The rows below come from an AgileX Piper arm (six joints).
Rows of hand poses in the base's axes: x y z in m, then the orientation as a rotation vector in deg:
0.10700 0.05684 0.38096 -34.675 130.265 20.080
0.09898 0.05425 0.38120 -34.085 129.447 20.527
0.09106 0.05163 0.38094 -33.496 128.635 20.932
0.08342 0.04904 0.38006 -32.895 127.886 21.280
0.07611 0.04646 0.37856 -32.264 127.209 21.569
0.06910 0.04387 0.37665 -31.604 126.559 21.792
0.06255 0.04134 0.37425 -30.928 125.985 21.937
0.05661 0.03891 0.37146 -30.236 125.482 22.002
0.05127 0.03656 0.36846 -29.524 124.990 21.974
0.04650 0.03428 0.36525 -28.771 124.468 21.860
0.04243 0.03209 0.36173 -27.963 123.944 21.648
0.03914 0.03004 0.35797 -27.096 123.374 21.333
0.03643 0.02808 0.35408 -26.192 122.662 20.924
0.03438 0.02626 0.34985 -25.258 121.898 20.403
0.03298 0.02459 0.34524 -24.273 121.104 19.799
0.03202 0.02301 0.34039 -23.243 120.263 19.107
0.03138 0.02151 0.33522 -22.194 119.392 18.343
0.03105 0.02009 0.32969 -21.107 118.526 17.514
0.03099 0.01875 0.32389 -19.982 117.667 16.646
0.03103 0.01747 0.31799 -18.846 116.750 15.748
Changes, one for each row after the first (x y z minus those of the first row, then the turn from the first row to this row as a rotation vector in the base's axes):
-0.00802 -0.00259 0.00024 0.726 -0.678 -0.219
-0.01594 -0.00521 -0.00002 1.424 -1.359 -0.450
-0.02358 -0.00780 -0.00090 2.073 -1.996 -0.714
-0.03089 -0.01038 -0.00240 2.674 -2.581 -1.024
-0.03790 -0.01297 -0.00431 3.235 -3.159 -1.380
-0.04445 -0.01550 -0.00671 3.729 -3.688 -1.779
-0.05039 -0.01793 -0.00950 4.154 -4.173 -2.222
-0.05573 -0.02028 -0.01250 4.521 -4.674 -2.712
-0.06050 -0.02256 -0.01571 4.852 -5.229 -3.258
-0.06457 -0.02475 -0.01923 5.137 -5.815 -3.878
-0.06786 -0.02680 -0.02299 5.385 -6.474 -4.573
-0.07057 -0.02876 -0.02688 5.622 -7.292 -5.318
-0.07262 -0.03058 -0.03111 5.807 -8.190 -6.121
-0.07402 -0.03225 -0.03572 5.959 -9.137 -6.991
-0.07498 -0.03383 -0.04057 6.076 -10.151 -7.924
-0.07562 -0.03533 -0.04574 6.156 -11.209 -8.900
-0.07595 -0.03675 -0.05127 6.197 -12.276 -9.931
-0.07601 -0.03809 -0.05707 6.218 -13.340 -11.011
-0.07597 -0.03937 -0.06297 6.234 -14.461 -12.112

